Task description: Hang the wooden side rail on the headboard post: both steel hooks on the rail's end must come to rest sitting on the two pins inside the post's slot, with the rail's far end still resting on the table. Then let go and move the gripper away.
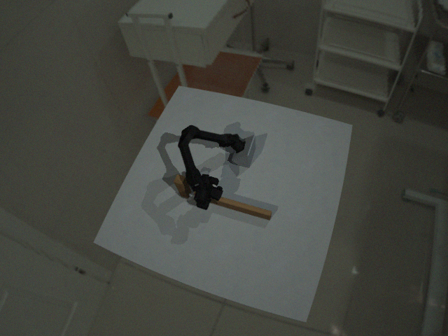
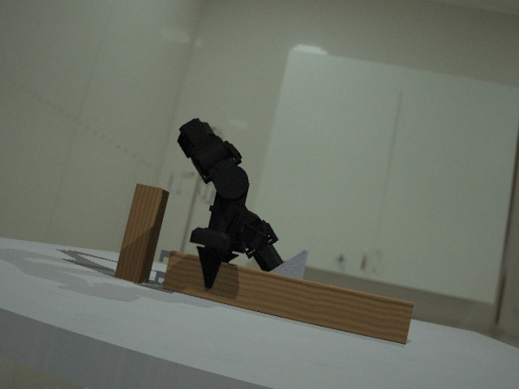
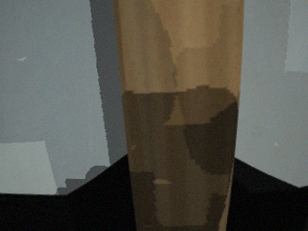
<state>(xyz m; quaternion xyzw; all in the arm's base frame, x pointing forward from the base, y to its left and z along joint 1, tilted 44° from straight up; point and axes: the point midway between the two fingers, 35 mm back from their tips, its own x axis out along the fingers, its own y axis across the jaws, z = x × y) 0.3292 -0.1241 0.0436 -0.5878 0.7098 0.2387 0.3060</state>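
Right now the wooden headboard post is 20 mm behind my gripper tip, 150 mm to the right of it and 70 mm above it.
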